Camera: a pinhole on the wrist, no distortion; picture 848 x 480 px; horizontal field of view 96.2 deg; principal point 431.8 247.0 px. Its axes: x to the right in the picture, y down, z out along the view. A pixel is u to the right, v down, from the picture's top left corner.
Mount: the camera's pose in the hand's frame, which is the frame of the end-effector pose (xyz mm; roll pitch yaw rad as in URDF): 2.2 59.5 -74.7 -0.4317 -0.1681 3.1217
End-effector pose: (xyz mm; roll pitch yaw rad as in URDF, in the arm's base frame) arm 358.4 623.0 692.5 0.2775 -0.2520 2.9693
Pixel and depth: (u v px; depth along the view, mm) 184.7 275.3 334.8
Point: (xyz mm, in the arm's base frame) 169.1 811.4 895.4
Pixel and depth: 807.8 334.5 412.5
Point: 801.6 823.7 856.0
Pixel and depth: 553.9 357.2 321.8
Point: 487.1 808.9 814.2
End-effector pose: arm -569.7 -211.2 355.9 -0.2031 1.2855 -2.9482
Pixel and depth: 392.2 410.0 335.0
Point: -811.5 -79.4 343.0
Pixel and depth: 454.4 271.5 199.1
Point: -676.8 -217.1 368.3
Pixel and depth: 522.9 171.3 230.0
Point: -704.4 -275.5 414.0
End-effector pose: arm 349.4 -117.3 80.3 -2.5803 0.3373 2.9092
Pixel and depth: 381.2 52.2 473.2
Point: 303.0 -277.8 -360.2
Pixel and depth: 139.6 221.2 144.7
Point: 234.9 -107.7 1.3
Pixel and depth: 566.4 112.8 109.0
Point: 389.6 -108.8 25.0
